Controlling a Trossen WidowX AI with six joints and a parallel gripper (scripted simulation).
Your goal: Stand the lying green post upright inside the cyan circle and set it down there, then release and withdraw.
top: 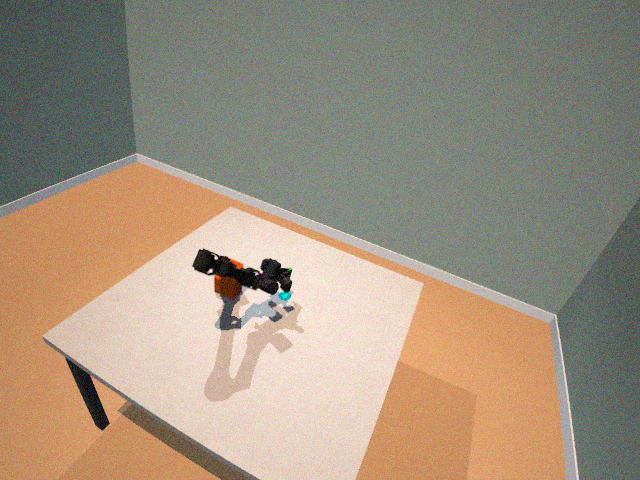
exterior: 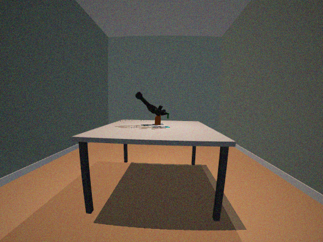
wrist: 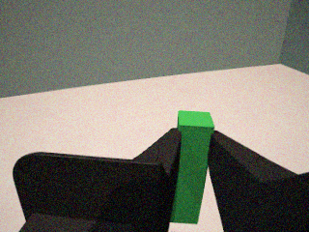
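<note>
Right now the cyan circle is 1 cm to the right of my gripper tip and 16 cm below it. Also, from my gripper tip: green post (2 cm below).
</note>
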